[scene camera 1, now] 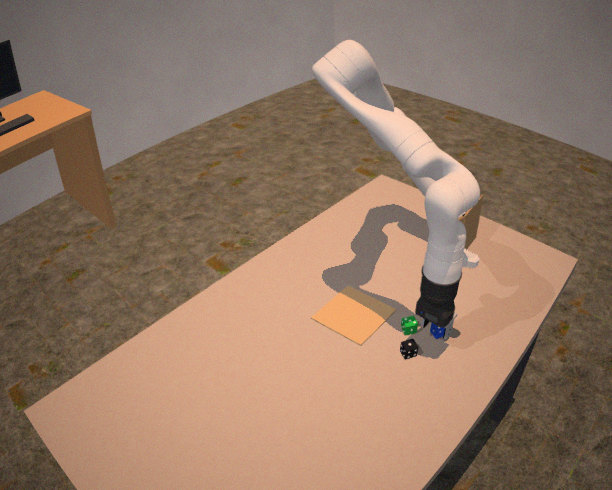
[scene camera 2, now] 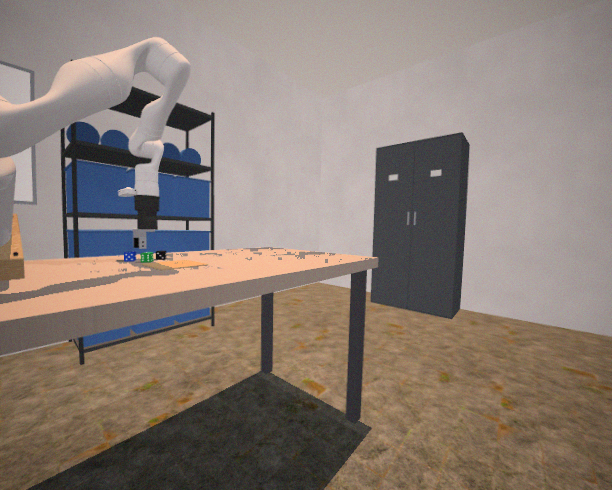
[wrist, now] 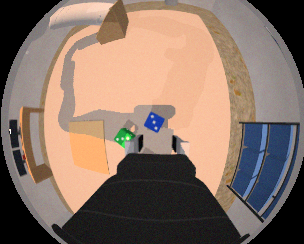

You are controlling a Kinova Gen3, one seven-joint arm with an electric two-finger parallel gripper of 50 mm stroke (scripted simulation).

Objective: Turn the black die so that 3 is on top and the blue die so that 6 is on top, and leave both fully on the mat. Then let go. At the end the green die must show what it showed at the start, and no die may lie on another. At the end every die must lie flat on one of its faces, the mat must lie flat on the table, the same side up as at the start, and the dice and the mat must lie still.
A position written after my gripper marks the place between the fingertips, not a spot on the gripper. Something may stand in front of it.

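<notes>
Looking at the scene, I find my gripper (scene camera 1: 435,330) and an orange mat (scene camera 1: 353,314). Scene camera 2 gives me a sight of my gripper (scene camera 2: 139,248) as well. As for the wrist view, the mat (wrist: 87,139) is visible there, together with my gripper (wrist: 157,141).
</notes>
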